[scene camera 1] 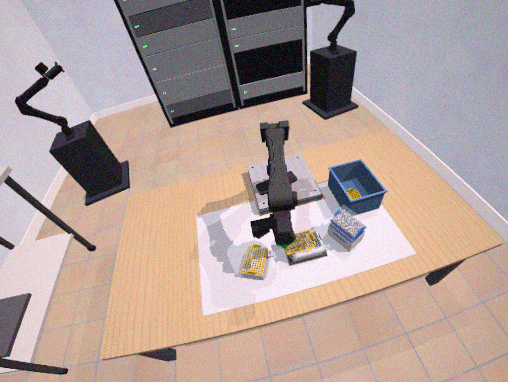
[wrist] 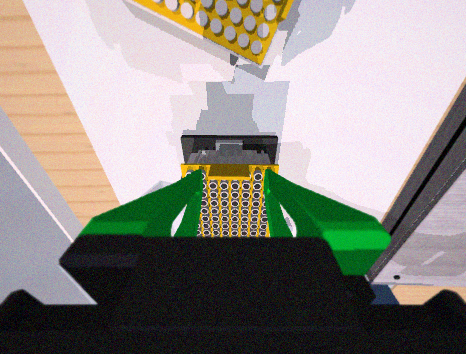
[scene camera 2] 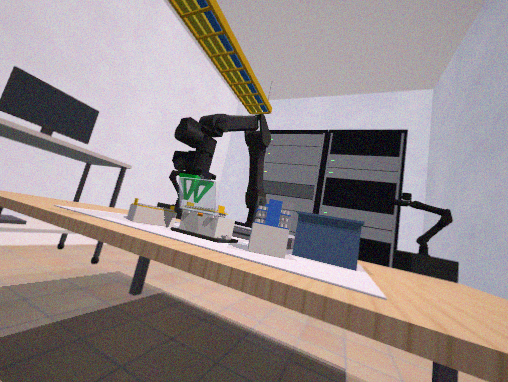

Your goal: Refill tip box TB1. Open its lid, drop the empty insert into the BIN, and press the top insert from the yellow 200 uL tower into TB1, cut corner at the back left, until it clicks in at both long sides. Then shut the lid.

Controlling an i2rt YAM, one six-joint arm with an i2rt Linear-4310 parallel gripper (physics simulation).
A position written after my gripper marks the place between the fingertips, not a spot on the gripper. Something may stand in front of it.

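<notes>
My gripper [wrist: 233, 177] is here in the scene, and I can see a blue bin [scene camera 1: 355, 174] along with it. I see a clear lid [scene camera 2: 200, 195] as well.
</notes>
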